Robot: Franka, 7 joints.
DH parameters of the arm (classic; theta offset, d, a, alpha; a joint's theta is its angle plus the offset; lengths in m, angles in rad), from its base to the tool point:
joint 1: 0 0.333 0 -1.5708
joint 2: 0 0 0 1.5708
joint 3: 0 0.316 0.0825 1.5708
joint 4: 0 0 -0.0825 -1.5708
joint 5: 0 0.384 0 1.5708
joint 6: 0 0 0.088 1.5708
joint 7: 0 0.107 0 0
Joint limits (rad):
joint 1: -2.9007..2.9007
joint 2: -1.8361..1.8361
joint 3: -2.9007..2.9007
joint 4: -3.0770..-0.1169
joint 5: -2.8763..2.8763
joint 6: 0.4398..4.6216
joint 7: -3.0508..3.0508
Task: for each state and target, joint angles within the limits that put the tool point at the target. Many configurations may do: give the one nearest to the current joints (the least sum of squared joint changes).
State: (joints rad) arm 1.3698 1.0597 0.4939 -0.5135 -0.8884 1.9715 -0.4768
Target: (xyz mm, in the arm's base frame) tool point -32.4 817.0 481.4
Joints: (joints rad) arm 1.4713 1.0269 0.5344 -0.5421 -0.8774 1.9527 -0.4768
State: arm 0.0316 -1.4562 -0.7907 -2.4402 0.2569 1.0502 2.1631
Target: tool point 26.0 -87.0 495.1
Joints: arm -0.0633 -1.6672 -0.6993 -2.7543 0.2693 0.7911 2.1631
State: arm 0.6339 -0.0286 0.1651 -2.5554 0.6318 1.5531 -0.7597
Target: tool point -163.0 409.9 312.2
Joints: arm 1.1288 0.0601 0.6555 -2.3209 0.7658 1.6056 -0.7597
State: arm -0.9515 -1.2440 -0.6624 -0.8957 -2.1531 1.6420 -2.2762
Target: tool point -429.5 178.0 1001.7
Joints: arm -0.9831 -0.9626 -0.4808 -0.9795 -2.1668 1.7090 -2.2762
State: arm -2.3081 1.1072 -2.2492 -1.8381 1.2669 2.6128 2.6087
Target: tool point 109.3 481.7 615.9
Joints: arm -2.6652 0.5083 -2.3694 -2.1757 1.2756 2.5986 2.6087
